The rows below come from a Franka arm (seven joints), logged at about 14 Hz.
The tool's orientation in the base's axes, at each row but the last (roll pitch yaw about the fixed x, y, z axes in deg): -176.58, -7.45, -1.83; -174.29, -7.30, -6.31; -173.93, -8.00, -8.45; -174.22, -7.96, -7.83; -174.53, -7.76, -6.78; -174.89, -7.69, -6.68; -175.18, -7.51, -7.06; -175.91, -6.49, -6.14
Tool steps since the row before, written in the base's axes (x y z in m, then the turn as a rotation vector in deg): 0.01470, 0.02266, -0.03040, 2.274, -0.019, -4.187; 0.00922, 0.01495, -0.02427, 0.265, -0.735, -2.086; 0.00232, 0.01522, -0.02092, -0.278, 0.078, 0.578; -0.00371, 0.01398, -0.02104, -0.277, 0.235, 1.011; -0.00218, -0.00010, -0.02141, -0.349, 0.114, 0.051; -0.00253, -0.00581, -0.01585, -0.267, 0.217, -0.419; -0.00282, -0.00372, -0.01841, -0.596, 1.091, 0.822; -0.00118, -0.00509, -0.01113, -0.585, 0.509, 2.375
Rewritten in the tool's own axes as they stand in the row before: 0.00991, -0.02117, 0.03328, 1.711, 0.212, 4.442; 0.00438, -0.01330, 0.02648, 0.076, 0.908, 2.033; -0.00285, -0.01312, 0.02224, -0.203, -0.101, -0.605; -0.00844, -0.01126, 0.02131, -0.163, -0.299, -1.019; -0.00502, 0.00235, 0.02079, -0.350, -0.081, -0.092; -0.00394, 0.00742, 0.01486, -0.344, -0.150, 0.391; -0.00473, 0.00553, 0.01754, -0.612, -1.082, -0.822; -0.00188, 0.00596, 0.01059, -0.364, -0.616, -2.394
